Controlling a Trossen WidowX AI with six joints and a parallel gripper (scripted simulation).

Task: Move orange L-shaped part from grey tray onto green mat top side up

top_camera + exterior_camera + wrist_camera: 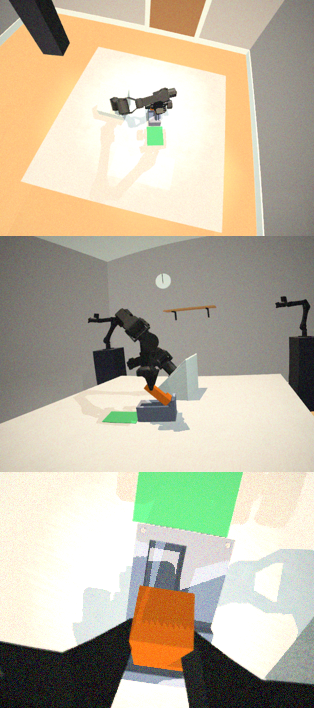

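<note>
Right now the green mat is 15 cm to the right of my gripper tip and 14 cm below it. From my gripper tip the other things lie so: orange L-shaped part: 2 cm behind, 3 cm to the left, 3 cm below.
</note>
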